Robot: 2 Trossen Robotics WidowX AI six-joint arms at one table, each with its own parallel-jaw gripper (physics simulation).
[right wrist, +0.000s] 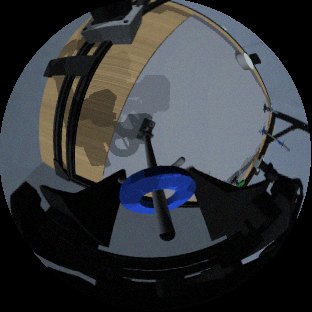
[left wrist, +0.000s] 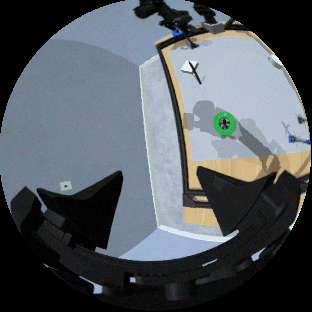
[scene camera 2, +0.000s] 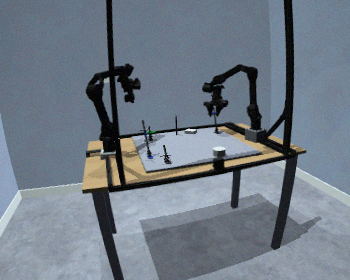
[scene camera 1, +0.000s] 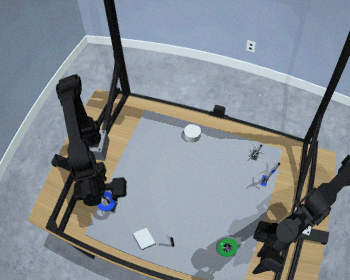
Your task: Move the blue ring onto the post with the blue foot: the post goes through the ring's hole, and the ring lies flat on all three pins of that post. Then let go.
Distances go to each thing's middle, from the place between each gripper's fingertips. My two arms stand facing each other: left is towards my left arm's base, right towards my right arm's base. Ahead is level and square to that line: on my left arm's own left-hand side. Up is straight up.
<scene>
I see the blue ring point(right wrist: 145, 180) 50 mm behind my left hand, 530 mm to the right of it and 130 mm below it.
I see my right gripper 10 mm short of the blue ring and 20 mm below it.
</scene>
